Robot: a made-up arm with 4 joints.
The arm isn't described. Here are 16 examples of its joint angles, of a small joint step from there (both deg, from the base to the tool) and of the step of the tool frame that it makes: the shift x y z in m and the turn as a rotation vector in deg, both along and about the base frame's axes.
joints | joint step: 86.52 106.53 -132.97 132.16 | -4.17 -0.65 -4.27 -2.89
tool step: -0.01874 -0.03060 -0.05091 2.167 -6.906 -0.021
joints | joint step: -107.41 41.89 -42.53 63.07 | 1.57 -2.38 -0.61 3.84
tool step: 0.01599 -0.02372 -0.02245 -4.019 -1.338 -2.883
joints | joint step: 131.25 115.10 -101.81 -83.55 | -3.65 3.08 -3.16 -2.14
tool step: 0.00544 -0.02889 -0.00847 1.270 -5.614 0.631
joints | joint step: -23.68 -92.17 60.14 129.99 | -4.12 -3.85 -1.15 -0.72
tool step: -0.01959 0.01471 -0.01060 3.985 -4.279 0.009
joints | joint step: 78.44 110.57 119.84 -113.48 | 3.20 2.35 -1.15 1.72
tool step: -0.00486 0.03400 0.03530 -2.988 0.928 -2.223
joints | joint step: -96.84 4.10 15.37 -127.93 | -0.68 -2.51 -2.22 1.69
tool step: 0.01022 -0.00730 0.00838 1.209 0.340 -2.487
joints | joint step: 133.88 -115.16 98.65 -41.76 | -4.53 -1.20 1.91 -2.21
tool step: -0.00305 -0.04746 0.02142 4.399 0.999 0.718
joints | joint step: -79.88 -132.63 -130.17 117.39 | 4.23 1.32 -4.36 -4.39
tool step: 0.02279 -0.04857 0.02539 -10.077 -6.084 2.668
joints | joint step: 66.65 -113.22 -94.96 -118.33 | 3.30 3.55 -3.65 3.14
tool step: 0.00603 0.01757 0.02070 -3.485 1.754 -3.123
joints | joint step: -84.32 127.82 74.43 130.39 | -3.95 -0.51 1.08 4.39
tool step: -0.01450 0.00531 0.03039 7.283 -4.362 -0.228
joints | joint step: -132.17 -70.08 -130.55 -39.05 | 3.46 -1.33 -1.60 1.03
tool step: -0.00722 -0.00192 -0.01456 -3.272 0.453 -1.361
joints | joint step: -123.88 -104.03 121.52 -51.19 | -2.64 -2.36 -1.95 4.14
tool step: -0.01115 0.01967 0.03061 3.214 3.088 -0.710
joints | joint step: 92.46 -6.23 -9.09 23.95 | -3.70 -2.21 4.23 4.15
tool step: -0.00129 0.00052 -0.02200 -4.613 -1.046 2.216
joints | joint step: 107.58 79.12 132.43 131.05 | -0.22 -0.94 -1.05 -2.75
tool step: 0.01093 -0.00628 -0.01237 0.968 -3.272 2.015
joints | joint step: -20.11 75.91 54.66 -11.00 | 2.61 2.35 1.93 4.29
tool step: 0.01386 -0.02426 0.02310 -3.997 0.268 6.497
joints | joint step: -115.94 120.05 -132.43 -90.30 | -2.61 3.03 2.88 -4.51
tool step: -0.01272 0.00247 0.02632 1.756 -0.152 3.330
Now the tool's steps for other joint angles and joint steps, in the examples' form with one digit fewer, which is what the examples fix.
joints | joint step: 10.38 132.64 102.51 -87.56 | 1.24 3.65 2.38 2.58
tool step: 0.0072 -0.0086 0.0132 2.24 4.26 2.78
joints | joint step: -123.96 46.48 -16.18 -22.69 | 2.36 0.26 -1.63 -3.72
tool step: -0.0076 -0.0068 -0.0151 1.32 3.13 2.32
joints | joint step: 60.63 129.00 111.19 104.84 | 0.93 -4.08 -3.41 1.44
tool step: 0.0129 -0.0148 0.0000 -2.11 -3.35 2.81
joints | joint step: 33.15 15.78 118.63 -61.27 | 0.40 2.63 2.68 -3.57
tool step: 0.0008 -0.0067 -0.0049 0.45 2.05 -1.66
